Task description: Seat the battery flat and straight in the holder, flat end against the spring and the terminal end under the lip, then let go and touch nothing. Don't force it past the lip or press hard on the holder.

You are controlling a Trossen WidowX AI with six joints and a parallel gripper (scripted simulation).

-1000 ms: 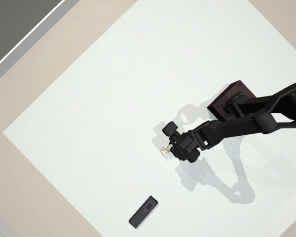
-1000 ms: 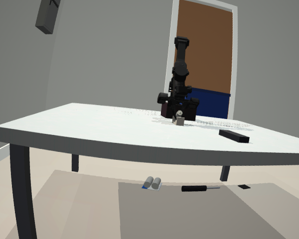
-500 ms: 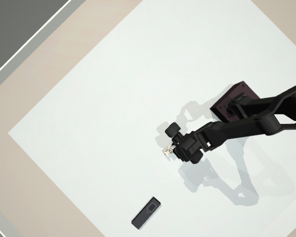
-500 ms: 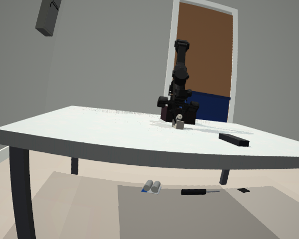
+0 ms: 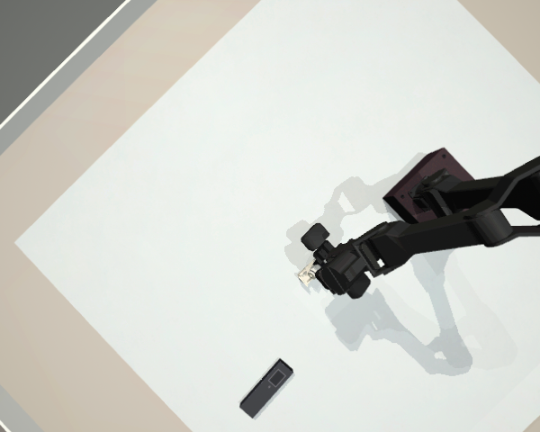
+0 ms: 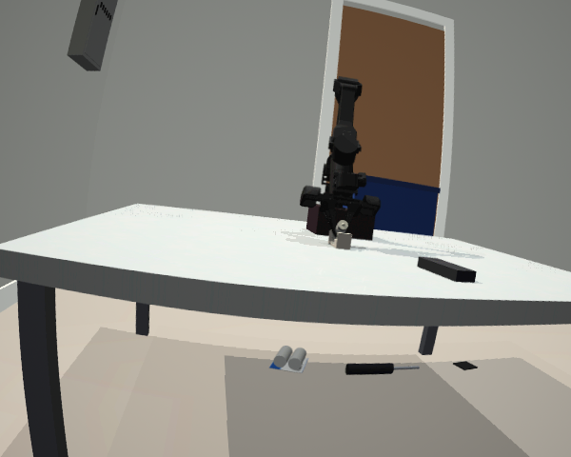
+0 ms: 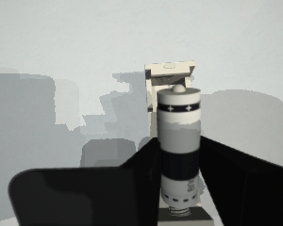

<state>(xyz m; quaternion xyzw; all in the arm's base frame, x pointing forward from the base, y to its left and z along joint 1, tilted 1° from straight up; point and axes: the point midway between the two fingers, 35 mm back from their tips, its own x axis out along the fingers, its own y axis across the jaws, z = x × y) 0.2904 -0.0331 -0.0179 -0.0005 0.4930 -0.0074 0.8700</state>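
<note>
My gripper tip is now 1 cm below the battery. Also, from my gripper tip: screwdriver: 31 cm ahead, 7 cm to the left, 22 cm below; then black flat box: 31 cm ahead, 15 cm to the left, 1 cm below.
</note>
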